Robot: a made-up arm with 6 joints. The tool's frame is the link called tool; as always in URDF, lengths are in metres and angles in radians. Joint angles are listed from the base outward.
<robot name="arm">
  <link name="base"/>
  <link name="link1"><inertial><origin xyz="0.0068 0.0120 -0.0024"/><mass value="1.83"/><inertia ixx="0.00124" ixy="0" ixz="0" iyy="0.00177" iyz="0" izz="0.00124"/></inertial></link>
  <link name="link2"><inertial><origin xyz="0.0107 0.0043 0.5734"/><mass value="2.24"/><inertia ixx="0.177" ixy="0" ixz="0" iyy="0.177" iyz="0" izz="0.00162"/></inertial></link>
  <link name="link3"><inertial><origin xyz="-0.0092 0.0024 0.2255"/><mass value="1.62"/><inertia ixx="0.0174" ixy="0" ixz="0" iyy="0.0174" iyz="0" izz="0.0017"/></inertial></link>
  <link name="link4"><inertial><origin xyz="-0.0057 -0.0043 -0.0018"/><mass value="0.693"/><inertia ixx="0.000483" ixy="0" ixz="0" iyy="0.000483" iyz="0" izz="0.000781"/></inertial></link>
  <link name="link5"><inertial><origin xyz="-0.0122 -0.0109 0.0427"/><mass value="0.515"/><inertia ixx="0.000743" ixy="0" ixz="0" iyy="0.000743" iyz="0" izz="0.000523"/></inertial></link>
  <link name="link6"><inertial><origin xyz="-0.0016 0.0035 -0.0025"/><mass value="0.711"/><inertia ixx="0.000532" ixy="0" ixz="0" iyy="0.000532" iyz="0" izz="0.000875"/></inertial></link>
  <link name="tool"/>
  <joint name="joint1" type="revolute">
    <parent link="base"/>
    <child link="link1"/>
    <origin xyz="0 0 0.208" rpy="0 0 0"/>
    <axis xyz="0 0 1"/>
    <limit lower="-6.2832" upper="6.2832"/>
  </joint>
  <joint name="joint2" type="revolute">
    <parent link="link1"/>
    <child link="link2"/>
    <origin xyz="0 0.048 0" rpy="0 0 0"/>
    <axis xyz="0 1 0"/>
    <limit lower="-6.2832" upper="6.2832"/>
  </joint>
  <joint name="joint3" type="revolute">
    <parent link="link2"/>
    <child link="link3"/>
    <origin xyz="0 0 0.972" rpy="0 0 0"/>
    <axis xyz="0 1 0"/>
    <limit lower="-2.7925" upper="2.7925"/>
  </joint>
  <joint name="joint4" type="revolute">
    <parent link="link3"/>
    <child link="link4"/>
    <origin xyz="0 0 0.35" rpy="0 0 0"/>
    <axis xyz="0 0 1"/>
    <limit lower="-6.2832" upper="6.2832"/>
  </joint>
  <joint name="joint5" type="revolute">
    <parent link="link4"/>
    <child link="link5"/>
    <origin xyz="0 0 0" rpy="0 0 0"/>
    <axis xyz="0 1 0"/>
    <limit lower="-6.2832" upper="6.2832"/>
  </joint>
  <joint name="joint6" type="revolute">
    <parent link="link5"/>
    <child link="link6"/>
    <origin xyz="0 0 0.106" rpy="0 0 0"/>
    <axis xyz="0 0 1"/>
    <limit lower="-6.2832" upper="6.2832"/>
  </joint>
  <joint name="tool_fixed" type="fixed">
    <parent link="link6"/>
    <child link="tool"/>
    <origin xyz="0 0 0" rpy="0 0 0"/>
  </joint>
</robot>
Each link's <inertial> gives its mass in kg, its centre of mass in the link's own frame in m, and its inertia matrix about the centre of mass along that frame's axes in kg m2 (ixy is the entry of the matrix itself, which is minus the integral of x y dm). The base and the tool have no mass. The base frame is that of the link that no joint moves.
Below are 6 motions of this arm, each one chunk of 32 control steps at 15 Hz.
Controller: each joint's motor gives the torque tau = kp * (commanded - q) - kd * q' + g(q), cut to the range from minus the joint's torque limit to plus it. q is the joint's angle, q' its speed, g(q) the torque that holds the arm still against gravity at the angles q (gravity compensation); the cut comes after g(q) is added. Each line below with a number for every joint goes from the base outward.
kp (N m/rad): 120 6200 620 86 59 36
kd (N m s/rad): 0.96 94 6.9 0.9 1 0.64
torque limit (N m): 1.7 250 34 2.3 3.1 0.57
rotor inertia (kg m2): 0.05 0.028 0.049 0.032 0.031 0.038
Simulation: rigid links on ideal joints. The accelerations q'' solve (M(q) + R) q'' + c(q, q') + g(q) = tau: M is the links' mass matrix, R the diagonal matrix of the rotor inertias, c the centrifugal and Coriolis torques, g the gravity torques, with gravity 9.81 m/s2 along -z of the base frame. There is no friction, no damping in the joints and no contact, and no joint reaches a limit. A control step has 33 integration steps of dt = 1/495 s. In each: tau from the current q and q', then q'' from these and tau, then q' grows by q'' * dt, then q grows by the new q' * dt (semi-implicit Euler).
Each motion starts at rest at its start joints. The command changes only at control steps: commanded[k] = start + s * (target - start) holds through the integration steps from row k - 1 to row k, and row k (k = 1, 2, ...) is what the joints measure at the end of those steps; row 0 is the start. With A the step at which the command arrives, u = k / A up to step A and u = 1 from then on. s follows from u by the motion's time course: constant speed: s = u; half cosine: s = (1 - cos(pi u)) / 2; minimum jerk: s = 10 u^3 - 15 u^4 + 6 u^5; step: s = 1 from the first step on.
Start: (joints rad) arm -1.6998 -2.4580 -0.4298 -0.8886 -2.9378 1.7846
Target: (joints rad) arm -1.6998 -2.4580 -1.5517 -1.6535 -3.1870 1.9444
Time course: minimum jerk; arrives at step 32
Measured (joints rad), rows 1 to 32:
1: -1.6998 -2.4580 -0.4301 -0.8889 -2.9379 1.7846
2: -1.6997 -2.4580 -0.4325 -0.8909 -2.9386 1.7850
3: -1.6996 -2.4582 -0.4385 -0.8954 -2.9401 1.7859
4: -1.6995 -2.4584 -0.4492 -0.9032 -2.9425 1.7875
5: -1.6993 -2.4586 -0.4653 -0.9148 -2.9462 1.7898
6: -1.6991 -2.4588 -0.4875 -0.9305 -2.9512 1.7931
7: -1.6990 -2.4591 -0.5161 -0.9506 -2.9575 1.7972
8: -1.6990 -2.4593 -0.5511 -0.9749 -2.9653 1.8023
9: -1.6991 -2.4595 -0.5923 -1.0034 -2.9744 1.8082
10: -1.6992 -2.4597 -0.6395 -1.0358 -2.9847 1.8149
11: -1.6995 -2.4598 -0.6921 -1.0716 -2.9961 1.8224
12: -1.6997 -2.4598 -0.7494 -1.1105 -3.0086 1.8305
13: -1.6999 -2.4597 -0.8105 -1.1518 -3.0219 1.8391
14: -1.7001 -2.4596 -0.8746 -1.1950 -3.0359 1.8482
15: -1.7001 -2.4595 -0.9405 -1.2394 -3.0503 1.8574
16: -1.7001 -2.4593 -1.0072 -1.2843 -3.0650 1.8668
17: -1.7000 -2.4592 -1.0735 -1.3289 -3.0796 1.8762
18: -1.6999 -2.4590 -1.1383 -1.3727 -3.0940 1.8853
19: -1.6999 -2.4589 -1.2007 -1.4149 -3.1079 1.8942
20: -1.7000 -2.4587 -1.2598 -1.4549 -3.1211 1.9026
21: -1.7001 -2.4586 -1.3146 -1.4921 -3.1334 1.9104
22: -1.7003 -2.4585 -1.3645 -1.5259 -3.1446 1.9175
23: -1.7004 -2.4584 -1.4088 -1.5561 -3.1545 1.9238
24: -1.7004 -2.4583 -1.4471 -1.5822 -3.1632 1.9293
25: -1.7003 -2.4582 -1.4792 -1.6040 -3.1704 1.9339
26: -1.7001 -2.4582 -1.5048 -1.6215 -3.1763 1.9376
27: -1.6999 -2.4581 -1.5243 -1.6347 -3.1807 1.9405
28: -1.6998 -2.4581 -1.5379 -1.6440 -3.1838 1.9424
29: -1.6998 -2.4581 -1.5463 -1.6498 -3.1857 1.9437
30: -1.6999 -2.4580 -1.5505 -1.6527 -3.1867 1.9443
31: -1.7000 -2.4580 -1.5518 -1.6535 -3.1870 1.9444
32: -1.7000 -2.4580 -1.5517 -1.6535 -3.1870 1.9444

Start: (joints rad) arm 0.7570 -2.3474 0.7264 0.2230 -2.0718 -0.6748
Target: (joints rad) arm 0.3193 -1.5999 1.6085 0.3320 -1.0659 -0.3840
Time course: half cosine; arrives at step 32
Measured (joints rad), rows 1 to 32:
1: 0.7568 -2.3456 0.7287 0.2231 -2.0686 -0.6740
2: 0.7561 -2.3394 0.7370 0.2241 -2.0598 -0.6716
3: 0.7545 -2.3292 0.7505 0.2260 -2.0465 -0.6677
4: 0.7514 -2.3160 0.7668 0.2280 -2.0286 -0.6627
5: 0.7466 -2.2997 0.7866 0.2303 -2.0061 -0.6563
6: 0.7401 -2.2799 0.8108 0.2333 -1.9794 -0.6486
7: 0.7319 -2.2572 0.8382 0.2366 -1.9487 -0.6399
8: 0.7222 -2.2319 0.8685 0.2403 -1.9143 -0.6300
9: 0.7112 -2.2041 0.9017 0.2444 -1.8766 -0.6192
10: 0.6989 -2.1739 0.9375 0.2488 -1.8358 -0.6076
11: 0.6854 -2.1419 0.9754 0.2535 -1.7925 -0.5952
12: 0.6708 -2.1082 1.0150 0.2584 -1.7471 -0.5821
13: 0.6551 -2.0733 1.0561 0.2635 -1.6998 -0.5686
14: 0.6383 -2.0373 1.0983 0.2687 -1.6513 -0.5546
15: 0.6204 -2.0008 1.1411 0.2741 -1.6021 -0.5404
16: 0.6013 -1.9640 1.1842 0.2795 -1.5525 -0.5262
17: 0.5810 -1.9273 1.2271 0.2849 -1.5031 -0.5119
18: 0.5593 -1.8911 1.2695 0.2902 -1.4544 -0.4978
19: 0.5362 -1.8557 1.3109 0.2954 -1.4067 -0.4840
20: 0.5116 -1.8214 1.3510 0.3004 -1.3606 -0.4707
21: 0.4852 -1.7886 1.3894 0.3052 -1.3166 -0.4579
22: 0.4571 -1.7576 1.4256 0.3097 -1.2750 -0.4458
23: 0.4271 -1.7287 1.4594 0.3139 -1.2362 -0.4345
24: 0.3950 -1.7021 1.4903 0.3178 -1.2006 -0.4242
25: 0.3611 -1.6782 1.5183 0.3208 -1.1685 -0.4148
26: 0.3271 -1.6571 1.5429 0.3234 -1.1402 -0.4066
27: 0.2940 -1.6391 1.5639 0.3262 -1.1162 -0.3995
28: 0.2621 -1.6242 1.5811 0.3283 -1.0964 -0.3937
29: 0.2313 -1.6128 1.5943 0.3300 -1.0813 -0.3892
30: 0.2019 -1.6048 1.6035 0.3311 -1.0707 -0.3860
31: 0.1739 -1.6003 1.6084 0.3317 -1.0650 -0.3843
32: 0.1474 -1.5995 1.6090 0.3318 -1.0641 -0.3839

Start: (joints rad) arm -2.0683 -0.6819 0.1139 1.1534 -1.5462 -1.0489
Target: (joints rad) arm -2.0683 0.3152 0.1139 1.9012 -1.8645 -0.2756
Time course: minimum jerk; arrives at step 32
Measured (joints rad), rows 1 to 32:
1: -2.0683 -0.6816 0.1139 1.1535 -1.5463 -1.0486
2: -2.0682 -0.6797 0.1141 1.1547 -1.5472 -1.0469
3: -2.0680 -0.6744 0.1153 1.1588 -1.5491 -1.0425
4: -2.0677 -0.6648 0.1174 1.1665 -1.5521 -1.0348
5: -2.0673 -0.6503 0.1196 1.1778 -1.5568 -1.0234
6: -2.0669 -0.6305 0.1219 1.1930 -1.5631 -1.0076
7: -2.0665 -0.6050 0.1246 1.2127 -1.5711 -0.9876
8: -2.0662 -0.5739 0.1274 1.2366 -1.5808 -0.9632
9: -2.0661 -0.5373 0.1300 1.2646 -1.5922 -0.9346
10: -2.0663 -0.4957 0.1325 1.2964 -1.6051 -0.9022
11: -2.0668 -0.4494 0.1348 1.3317 -1.6195 -0.8664
12: -2.0676 -0.3991 0.1368 1.3700 -1.6351 -0.8274
13: -2.0686 -0.3455 0.1384 1.4107 -1.6518 -0.7858
14: -2.0693 -0.2895 0.1398 1.4532 -1.6693 -0.7422
15: -2.0696 -0.2317 0.1408 1.4970 -1.6873 -0.6973
16: -2.0703 -0.1732 0.1414 1.5415 -1.7055 -0.6519
17: -2.0740 -0.1149 0.1415 1.5860 -1.7239 -0.6066
18: -2.0783 -0.0577 0.1412 1.6299 -1.7422 -0.5622
19: -2.0783 -0.0023 0.1405 1.6723 -1.7601 -0.5193
20: -2.0743 0.0503 0.1394 1.7104 -1.7771 -0.4787
21: -2.0722 0.0993 0.1378 1.7461 -1.7929 -0.4408
22: -2.0712 0.1441 0.1360 1.7790 -1.8073 -0.4062
23: -2.0708 0.1840 0.1338 1.8083 -1.8203 -0.3754
24: -2.0706 0.2187 0.1314 1.8336 -1.8316 -0.3488
25: -2.0704 0.2478 0.1288 1.8548 -1.8412 -0.3265
26: -2.0702 0.2713 0.1261 1.8717 -1.8490 -0.3086
27: -2.0700 0.2893 0.1235 1.8845 -1.8550 -0.2949
28: -2.0698 0.3020 0.1209 1.8933 -1.8594 -0.2853
29: -2.0695 0.3100 0.1185 1.8986 -1.8622 -0.2794
30: -2.0692 0.3141 0.1165 1.9011 -1.8637 -0.2763
31: -2.0688 0.3153 0.1149 1.9016 -1.8643 -0.2755
32: -2.0684 0.3152 0.1139 1.9012 -1.8645 -0.2756

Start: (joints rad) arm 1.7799 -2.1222 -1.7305 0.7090 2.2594 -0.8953
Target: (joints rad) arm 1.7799 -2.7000 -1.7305 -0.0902 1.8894 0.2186
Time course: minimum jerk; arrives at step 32
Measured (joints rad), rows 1 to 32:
1: 1.7799 -2.1224 -1.7305 0.7087 2.2593 -0.8950
2: 1.7800 -2.1238 -1.7305 0.7065 2.2586 -0.8926
3: 1.7802 -2.1271 -1.7305 0.7018 2.2563 -0.8863
4: 1.7805 -2.1329 -1.7306 0.6935 2.2524 -0.8753
5: 1.7808 -2.1415 -1.7306 0.6813 2.2467 -0.8588
6: 1.7811 -2.1533 -1.7307 0.6647 2.2389 -0.8363
7: 1.7814 -2.1683 -1.7307 0.6436 2.2289 -0.8075
8: 1.7816 -2.1866 -1.7308 0.6181 2.2169 -0.7728
9: 1.7815 -2.2080 -1.7309 0.5882 2.2028 -0.7322
10: 1.7813 -2.2324 -1.7309 0.5543 2.1868 -0.6858
11: 1.7810 -2.2594 -1.7309 0.5167 2.1691 -0.6339
12: 1.7805 -2.2887 -1.7310 0.4760 2.1500 -0.5774
13: 1.7801 -2.3198 -1.7310 0.4327 2.1297 -0.5171
14: 1.7798 -2.3524 -1.7311 0.3876 2.1085 -0.4541
15: 1.7797 -2.3859 -1.7311 0.3412 2.0869 -0.3892
16: 1.7798 -2.4198 -1.7311 0.2943 2.0650 -0.3235
17: 1.7799 -2.4535 -1.7312 0.2477 2.0432 -0.2581
18: 1.7800 -2.4866 -1.7312 0.2020 2.0220 -0.1940
19: 1.7798 -2.5185 -1.7312 0.1580 2.0016 -0.1322
20: 1.7793 -2.5488 -1.7312 0.1163 1.9823 -0.0737
21: 1.7786 -2.5770 -1.7312 0.0776 1.9644 -0.0192
22: 1.7782 -2.6027 -1.7312 0.0423 1.9481 0.0304
23: 1.7783 -2.6255 -1.7312 0.0109 1.9338 0.0746
24: 1.7787 -2.6454 -1.7312 -0.0162 1.9214 0.1129
25: 1.7790 -2.6620 -1.7311 -0.0389 1.9111 0.1452
26: 1.7788 -2.6753 -1.7310 -0.0571 1.9030 0.1711
27: 1.7784 -2.6855 -1.7310 -0.0708 1.8968 0.1907
28: 1.7784 -2.6927 -1.7309 -0.0805 1.8927 0.2046
29: 1.7790 -2.6971 -1.7308 -0.0864 1.8902 0.2132
30: 1.7795 -2.6994 -1.7307 -0.0894 1.8892 0.2176
31: 1.7797 -2.7001 -1.7306 -0.0903 1.8891 0.2188
32: 1.7798 -2.7000 -1.7305 -0.0902 1.8894 0.2186

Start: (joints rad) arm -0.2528 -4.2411 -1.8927 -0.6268 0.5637 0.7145
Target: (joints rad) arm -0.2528 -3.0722 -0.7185 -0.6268 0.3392 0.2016
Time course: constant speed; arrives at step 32
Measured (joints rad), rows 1 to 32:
1: -0.2532 -4.1945 -1.8431 -0.6271 0.5420 0.6979
2: -0.2530 -4.1574 -1.8007 -0.6235 0.5707 0.6755
3: -0.2537 -4.1231 -1.7736 -0.6277 0.5368 0.6626
4: -0.2538 -4.0855 -1.7322 -0.6257 0.5359 0.6477
5: -0.2539 -4.0488 -1.6946 -0.6257 0.5345 0.6299
6: -0.2541 -4.0127 -1.6602 -0.6265 0.5212 0.6143
7: -0.2540 -3.9760 -1.6221 -0.6261 0.5160 0.5988
8: -0.2539 -3.9393 -1.5852 -0.6262 0.5099 0.5823
9: -0.2538 -3.9030 -1.5489 -0.6263 0.5015 0.5663
10: -0.2535 -3.8664 -1.5118 -0.6263 0.4947 0.5505
11: -0.2532 -3.8298 -1.4749 -0.6263 0.4879 0.5343
12: -0.2530 -3.7933 -1.4382 -0.6264 0.4805 0.5183
13: -0.2528 -3.7568 -1.4014 -0.6264 0.4734 0.5023
14: -0.2527 -3.7203 -1.3645 -0.6264 0.4664 0.4863
15: -0.2528 -3.6838 -1.3277 -0.6265 0.4593 0.4703
16: -0.2529 -3.6473 -1.2908 -0.6265 0.4522 0.4542
17: -0.2532 -3.6108 -1.2540 -0.6265 0.4451 0.4382
18: -0.2535 -3.5742 -1.2171 -0.6266 0.4381 0.4222
19: -0.2538 -3.5378 -1.1802 -0.6266 0.4310 0.4062
20: -0.2539 -3.5013 -1.1433 -0.6266 0.4239 0.3901
21: -0.2539 -3.4648 -1.1064 -0.6267 0.4168 0.3741
22: -0.2536 -3.4283 -1.0695 -0.6267 0.4098 0.3581
23: -0.2531 -3.3918 -1.0326 -0.6267 0.4027 0.3421
24: -0.2526 -3.3553 -0.9956 -0.6267 0.3956 0.3261
25: -0.2522 -3.3189 -0.9586 -0.6268 0.3885 0.3100
26: -0.2522 -3.2824 -0.9216 -0.6268 0.3814 0.2940
27: -0.2526 -3.2460 -0.8846 -0.6268 0.3744 0.2780
28: -0.2531 -3.2095 -0.8475 -0.6269 0.3675 0.2620
29: -0.2527 -3.1731 -0.8105 -0.6269 0.3605 0.2460
30: -0.2515 -3.1367 -0.7734 -0.6269 0.3535 0.2299
31: -0.2504 -3.1003 -0.7362 -0.6268 0.3464 0.2139
32: -0.2503 -3.0639 -0.6990 -0.6268 0.3396 0.1979

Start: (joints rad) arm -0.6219 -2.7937 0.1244 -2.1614 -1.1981 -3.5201
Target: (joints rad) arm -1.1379 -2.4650 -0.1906 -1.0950 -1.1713 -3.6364
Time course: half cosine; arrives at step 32
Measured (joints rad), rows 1 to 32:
1: -0.6223 -2.7929 0.1236 -2.1574 -1.1978 -3.5204
2: -0.6244 -2.7904 0.1218 -2.1478 -1.1972 -3.5214
3: -0.6294 -2.7861 0.1189 -2.1339 -1.1967 -3.5229
4: -0.6380 -2.7805 0.1142 -2.1147 -1.1961 -3.5250
5: -0.6504 -2.7735 0.1079 -2.0906 -1.1953 -3.5276
6: -0.6660 -2.7650 0.1004 -2.0621 -1.1946 -3.5306
7: -0.6837 -2.7552 0.0917 -2.0296 -1.1938 -3.5341
8: -0.7025 -2.7442 0.0817 -1.9931 -1.1930 -3.5381
9: -0.7218 -2.7321 0.0705 -1.9532 -1.1920 -3.5424
10: -0.7417 -2.7190 0.0585 -1.9102 -1.1910 -3.5471
11: -0.7624 -2.7050 0.0456 -1.8645 -1.1899 -3.5521
12: -0.7842 -2.6903 0.0319 -1.8164 -1.1888 -3.5573
13: -0.8076 -2.6751 0.0175 -1.7666 -1.1877 -3.5628
14: -0.8324 -2.6594 0.0027 -1.7154 -1.1866 -3.5683
15: -0.8584 -2.6433 -0.0125 -1.6634 -1.1855 -3.5740
16: -0.8853 -2.6272 -0.0278 -1.6111 -1.1844 -3.5797
17: -0.9124 -2.6111 -0.0433 -1.5588 -1.1834 -3.5854
18: -0.9393 -2.5952 -0.0586 -1.5073 -1.1824 -3.5911
19: -0.9653 -2.5796 -0.0737 -1.4570 -1.1813 -3.5966
20: -0.9901 -2.5644 -0.0885 -1.4083 -1.1803 -3.6019
21: -1.0133 -2.5499 -0.1026 -1.3617 -1.1793 -3.6070
22: -1.0349 -2.5362 -0.1161 -1.3177 -1.1782 -3.6119
23: -1.0549 -2.5233 -0.1288 -1.2767 -1.1773 -3.6164
24: -1.0733 -2.5115 -0.1406 -1.2390 -1.1763 -3.6205
25: -1.0901 -2.5008 -0.1514 -1.2051 -1.1754 -3.6242
26: -1.1052 -2.4914 -0.1610 -1.1753 -1.1746 -3.6275
27: -1.1186 -2.4833 -0.1693 -1.1499 -1.1739 -3.6303
28: -1.1300 -2.4765 -0.1764 -1.1291 -1.1732 -3.6326
29: -1.1391 -2.4713 -0.1820 -1.1131 -1.1727 -3.6344
30: -1.1457 -2.4676 -0.1863 -1.1020 -1.1722 -3.6357
31: -1.1494 -2.4654 -0.1890 -1.0960 -1.1719 -3.6364
32: -1.1502 -2.4648 -0.1903 -1.0952 -1.1716 -3.6365

